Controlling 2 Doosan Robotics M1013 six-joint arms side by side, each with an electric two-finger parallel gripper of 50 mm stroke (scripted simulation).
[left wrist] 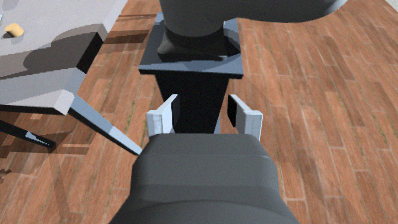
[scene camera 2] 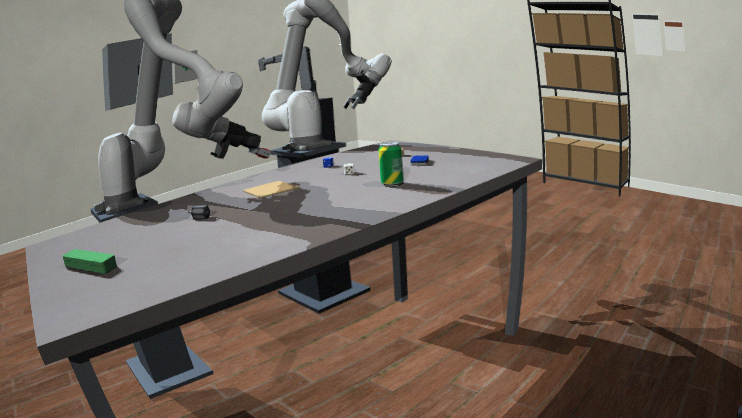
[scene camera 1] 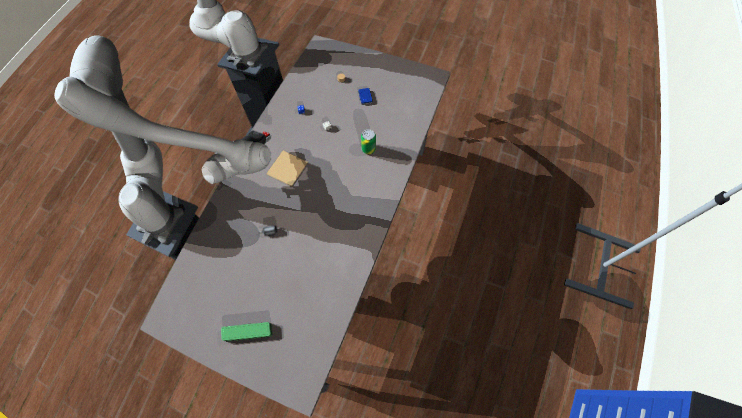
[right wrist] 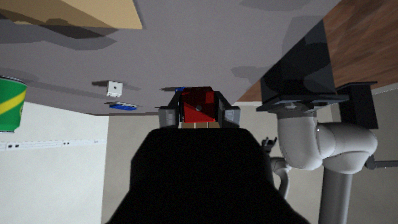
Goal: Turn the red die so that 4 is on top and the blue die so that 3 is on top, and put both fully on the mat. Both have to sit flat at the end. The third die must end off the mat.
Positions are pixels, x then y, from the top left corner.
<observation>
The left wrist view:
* my left gripper: 203,104
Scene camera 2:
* green block: 97,262
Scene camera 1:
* tan mat: 287,167
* green block: 258,330
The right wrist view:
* my right gripper: 198,100
</observation>
